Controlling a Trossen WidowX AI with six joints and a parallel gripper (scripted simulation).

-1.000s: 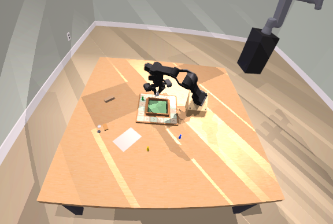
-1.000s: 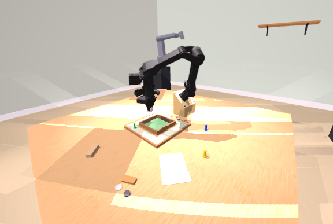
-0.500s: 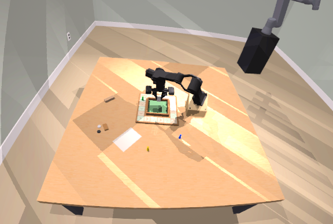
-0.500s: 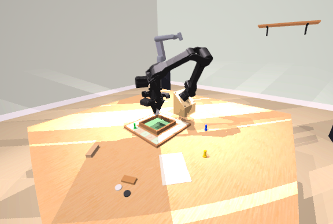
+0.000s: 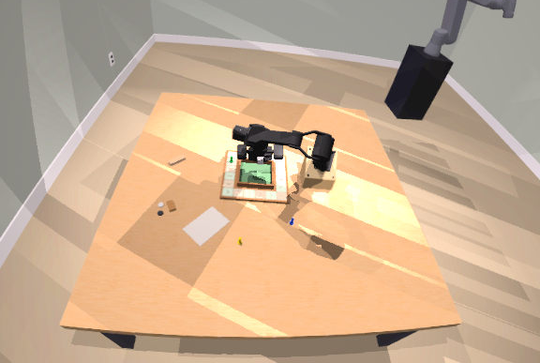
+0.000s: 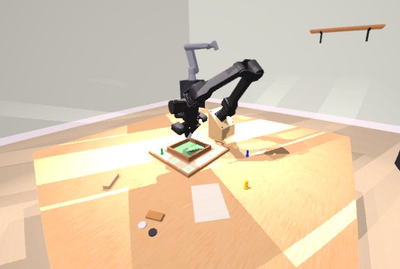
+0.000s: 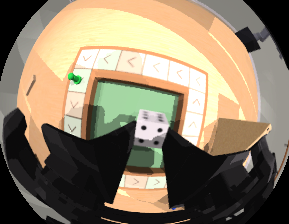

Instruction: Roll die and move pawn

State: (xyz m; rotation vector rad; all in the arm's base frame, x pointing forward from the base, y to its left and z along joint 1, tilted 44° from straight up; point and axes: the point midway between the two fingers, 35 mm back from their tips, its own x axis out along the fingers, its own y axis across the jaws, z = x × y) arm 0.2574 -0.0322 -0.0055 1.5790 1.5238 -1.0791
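The green pawn lies 12 cm ahead of my gripper tip, 6 cm to the right of it and 5 cm below it. From my gripper tip the other things lie so: dice tray 7 cm below, 2 cm to the left, 2 cm ahead; then grey die right at my gripper tip; then blue pawn 27 cm to the left, 11 cm behind, 6 cm below.
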